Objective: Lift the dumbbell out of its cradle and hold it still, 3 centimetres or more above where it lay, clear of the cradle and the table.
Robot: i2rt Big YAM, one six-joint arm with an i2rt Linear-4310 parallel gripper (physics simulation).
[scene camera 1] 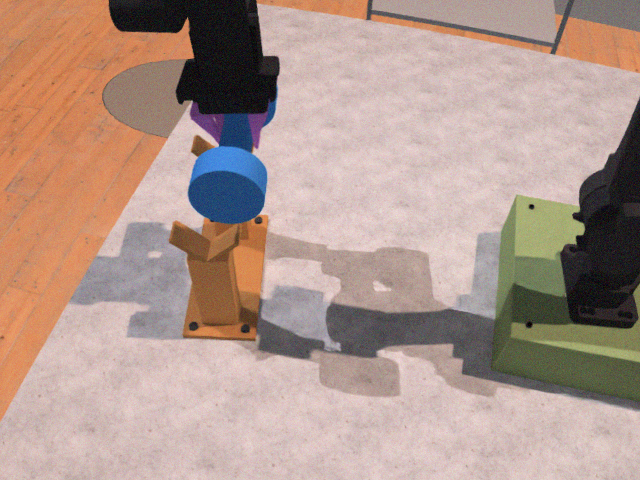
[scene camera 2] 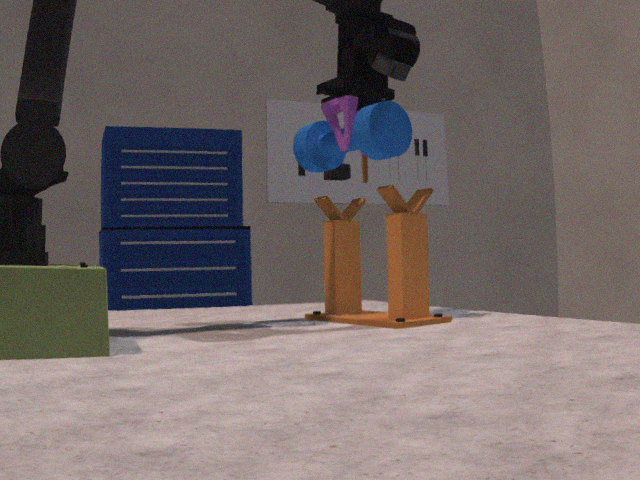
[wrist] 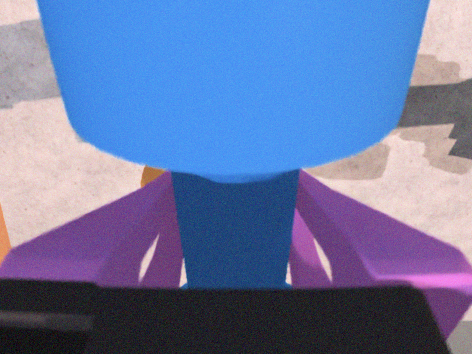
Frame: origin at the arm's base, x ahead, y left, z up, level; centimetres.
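Seen in the pictures: gripper, fingertip midpoint: (scene camera 1: 241, 145) (scene camera 2: 354, 152) (wrist: 235, 177); arm's base, link origin: (scene camera 1: 595, 288) (scene camera 2: 11, 264).
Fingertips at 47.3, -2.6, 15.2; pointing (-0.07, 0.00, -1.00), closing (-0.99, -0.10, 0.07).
Note:
Offsets run from my fingertips to a thing's top centre, as dx, dy, dz. Level surfaces: height alone.
The blue dumbbell @[+0.0, +1.3, +6.3] (scene camera 1: 227, 186) (scene camera 2: 383, 130) (wrist: 235, 85) hangs in the air above the orange cradle @[+3.5, +1.3, -5.6] (scene camera 1: 211, 289) (scene camera 2: 408, 263). In scene camera 2 a gap shows between both its weights and the V-shaped tops of the cradle's two posts. It lies about level. My gripper (scene camera 1: 236, 135) (scene camera 2: 345, 144) (wrist: 235, 177) is shut on the dumbbell's handle, with one purple finger on each side of it, between the two weights. The cradle stands upright on the table and its V tops hold nothing. The far weight is mostly hidden behind the gripper in scene camera 1.
The green base block (scene camera 1: 547, 341) (scene camera 2: 51, 312) with the black arm on it stands across the table @[dz -24.6] (scene camera 1: 361, 439) (scene camera 2: 320, 413) from the cradle. A blue cabinet (scene camera 2: 173, 206) and a pale wall panel (scene camera 2: 289, 186) are in the background. Shadows fall between cradle and base.

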